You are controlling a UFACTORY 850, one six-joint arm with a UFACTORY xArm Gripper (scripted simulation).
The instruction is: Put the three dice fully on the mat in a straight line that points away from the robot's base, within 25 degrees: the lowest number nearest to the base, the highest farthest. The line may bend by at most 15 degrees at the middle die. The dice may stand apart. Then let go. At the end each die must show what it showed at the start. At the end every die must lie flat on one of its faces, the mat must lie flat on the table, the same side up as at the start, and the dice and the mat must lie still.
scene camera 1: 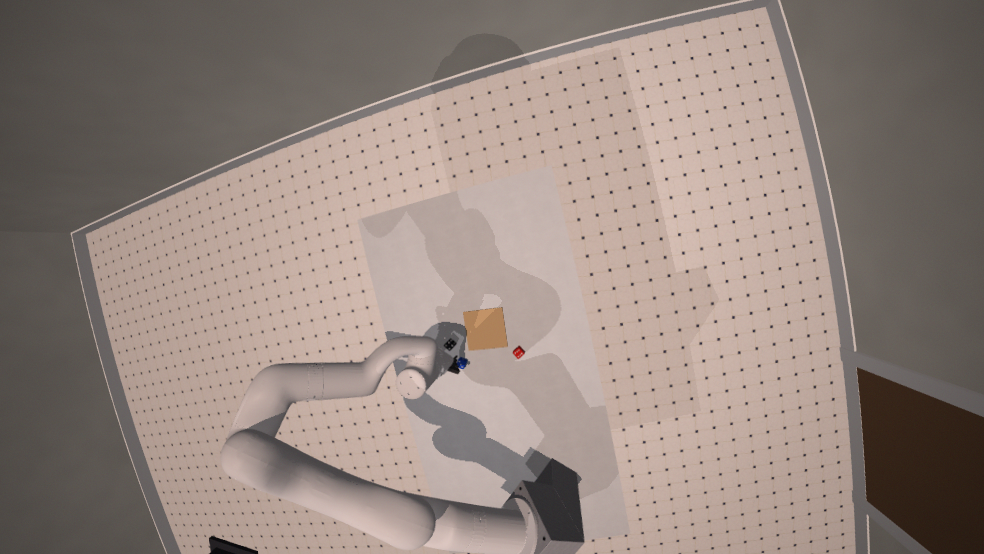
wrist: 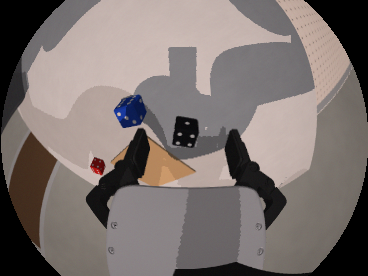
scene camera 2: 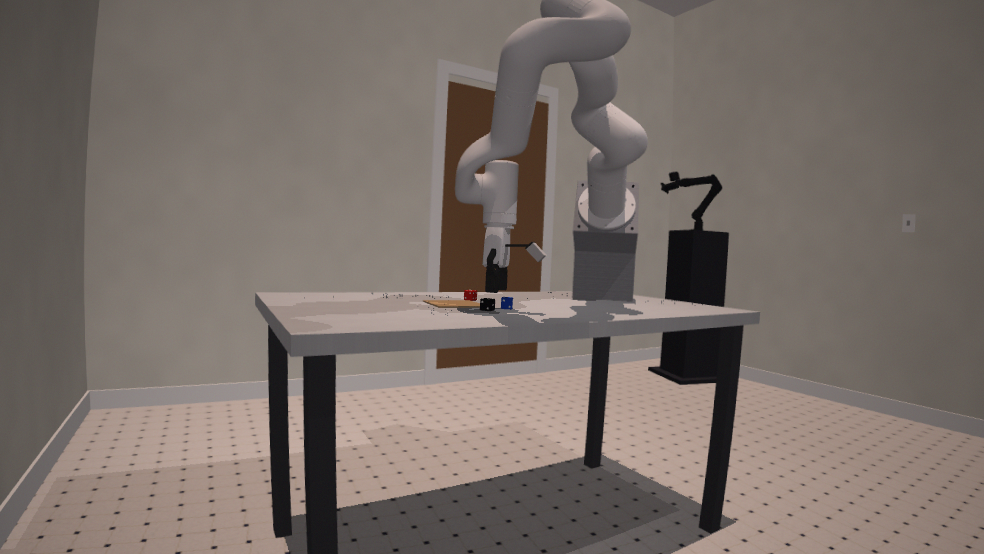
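Observation:
There is my gripper, which I see in the wrist view too. I also see a tan mat, and a blue die along with the mat.

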